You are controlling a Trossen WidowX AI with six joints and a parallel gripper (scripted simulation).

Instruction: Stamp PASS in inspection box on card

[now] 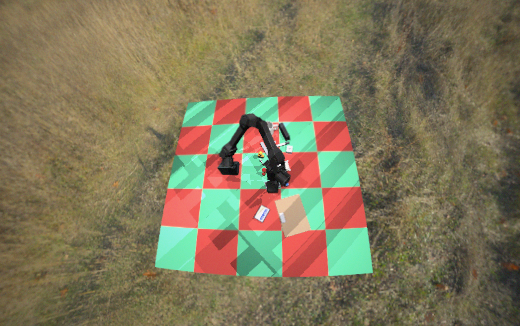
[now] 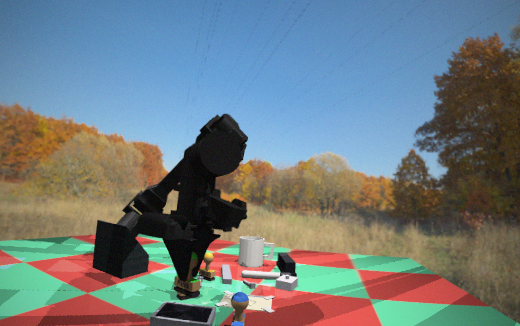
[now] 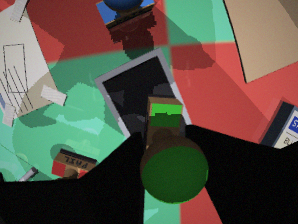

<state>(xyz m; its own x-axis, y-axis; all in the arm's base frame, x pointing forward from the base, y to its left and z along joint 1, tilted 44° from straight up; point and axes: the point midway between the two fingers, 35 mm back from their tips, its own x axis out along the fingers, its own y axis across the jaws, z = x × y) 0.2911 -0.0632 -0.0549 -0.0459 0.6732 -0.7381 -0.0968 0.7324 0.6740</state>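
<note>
The ink pad is 70 mm below my gripper tip. The rest, counted from my gripper tip: red-knobbed stamp: 80 mm to the left, 60 mm behind, 50 mm below; blue-knobbed stamp: 80 mm ahead, 50 mm below, 20 mm to the left; green-knobbed stamp: right at my gripper tip.
</note>
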